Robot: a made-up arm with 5 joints.
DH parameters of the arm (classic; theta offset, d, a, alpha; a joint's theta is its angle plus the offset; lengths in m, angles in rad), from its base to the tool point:
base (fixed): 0 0 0.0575 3.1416
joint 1: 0 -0.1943 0.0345 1.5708
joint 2: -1.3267 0 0.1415 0
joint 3: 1.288 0 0.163 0
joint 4: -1.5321 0.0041 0 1.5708
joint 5: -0.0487 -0.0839 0 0
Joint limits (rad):
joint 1: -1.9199..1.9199
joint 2: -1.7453..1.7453
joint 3: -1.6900..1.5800
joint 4: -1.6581..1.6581
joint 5: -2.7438..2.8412
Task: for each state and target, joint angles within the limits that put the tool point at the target. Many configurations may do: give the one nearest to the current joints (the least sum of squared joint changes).
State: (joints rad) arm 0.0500 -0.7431 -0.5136 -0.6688 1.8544
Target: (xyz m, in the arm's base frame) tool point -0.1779 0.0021 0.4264
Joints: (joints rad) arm -0.0085 -1.2666 -0.6805 -1.0848 1.8544
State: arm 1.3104 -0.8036 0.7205 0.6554 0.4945
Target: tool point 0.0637 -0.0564 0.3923
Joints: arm 1.5336 -1.5572 0.5174 0.8200 0.4945
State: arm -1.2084 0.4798 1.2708 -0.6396 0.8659
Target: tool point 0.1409 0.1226 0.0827
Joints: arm -0.9458 0.3110 1.3505 -0.6944 0.8659
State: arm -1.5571 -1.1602 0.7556 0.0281 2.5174
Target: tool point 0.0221 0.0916 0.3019
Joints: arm -1.8978 -1.7453 1.0550 0.8195 2.5174
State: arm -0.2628 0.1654 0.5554 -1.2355 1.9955
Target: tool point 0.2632 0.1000 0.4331
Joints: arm -0.4346 -0.1789 0.1140 -1.2300 1.9955
